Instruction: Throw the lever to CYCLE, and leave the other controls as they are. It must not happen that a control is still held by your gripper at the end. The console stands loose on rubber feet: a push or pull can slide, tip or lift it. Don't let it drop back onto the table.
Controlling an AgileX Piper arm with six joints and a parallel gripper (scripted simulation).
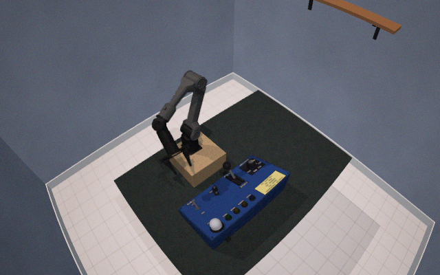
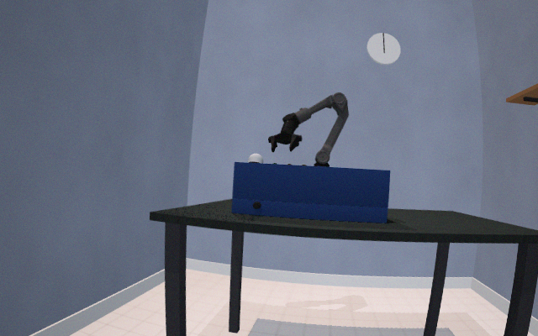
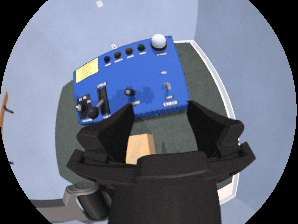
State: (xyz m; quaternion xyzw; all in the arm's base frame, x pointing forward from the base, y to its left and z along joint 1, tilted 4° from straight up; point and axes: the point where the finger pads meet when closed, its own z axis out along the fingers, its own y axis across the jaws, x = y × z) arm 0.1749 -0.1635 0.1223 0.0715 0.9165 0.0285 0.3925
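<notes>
Now: the lever 9 cm ahead of my hand, 21 cm to the left of it and 12 cm below it. Round my hand: rotary program selector: 12 cm ahead, 34 cm to the left, 14 cm below; blue console: 15 cm ahead, 15 cm to the left, 16 cm below; toggle switch: 12 cm ahead, 3 cm to the right, 14 cm below.
</notes>
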